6 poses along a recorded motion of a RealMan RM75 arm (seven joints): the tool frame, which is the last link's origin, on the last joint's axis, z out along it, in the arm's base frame.
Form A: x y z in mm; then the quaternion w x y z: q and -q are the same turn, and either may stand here.
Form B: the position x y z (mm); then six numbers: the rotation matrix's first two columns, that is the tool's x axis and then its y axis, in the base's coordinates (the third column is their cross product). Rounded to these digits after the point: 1 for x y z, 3 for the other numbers.
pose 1, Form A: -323.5, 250.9, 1.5, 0.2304, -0.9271, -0.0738, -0.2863
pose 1, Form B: -323.5, 250.9, 1.5, 0.825, 0.005, 0.565, 0.269, -0.883, -0.385
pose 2, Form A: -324.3, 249.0, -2.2, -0.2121, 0.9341, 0.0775, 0.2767
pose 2, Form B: -324.3, 249.0, -2.2, 0.835, 0.027, 0.550, 0.262, -0.898, -0.353
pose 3, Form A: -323.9, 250.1, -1.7, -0.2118, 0.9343, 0.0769, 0.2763
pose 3, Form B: -323.9, 250.1, -1.7, 0.835, 0.027, 0.549, 0.261, -0.898, -0.353
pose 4, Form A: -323.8, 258.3, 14.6, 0.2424, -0.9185, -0.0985, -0.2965
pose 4, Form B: -323.8, 258.3, 14.6, 0.805, 0.037, 0.592, 0.325, -0.863, -0.387
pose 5, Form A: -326.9, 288.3, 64.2, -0.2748, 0.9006, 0.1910, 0.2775
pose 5, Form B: -326.9, 288.3, 64.2, 0.773, 0.191, 0.605, 0.497, -0.776, -0.389
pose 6, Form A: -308.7, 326.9, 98.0, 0.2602, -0.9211, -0.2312, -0.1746
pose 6, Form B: -308.7, 326.9, 98.0, 0.832, 0.335, 0.442, 0.517, -0.758, -0.399
